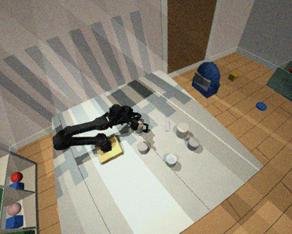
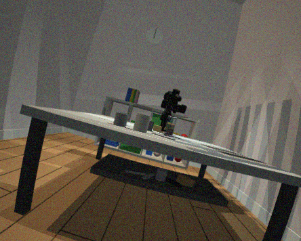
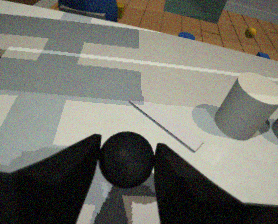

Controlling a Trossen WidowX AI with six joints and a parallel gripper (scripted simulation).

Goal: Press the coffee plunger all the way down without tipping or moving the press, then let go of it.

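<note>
Right now the coffee press is 10 mm behind my gripper tip, 20 mm to the right of it and 90 mm below it.
</note>
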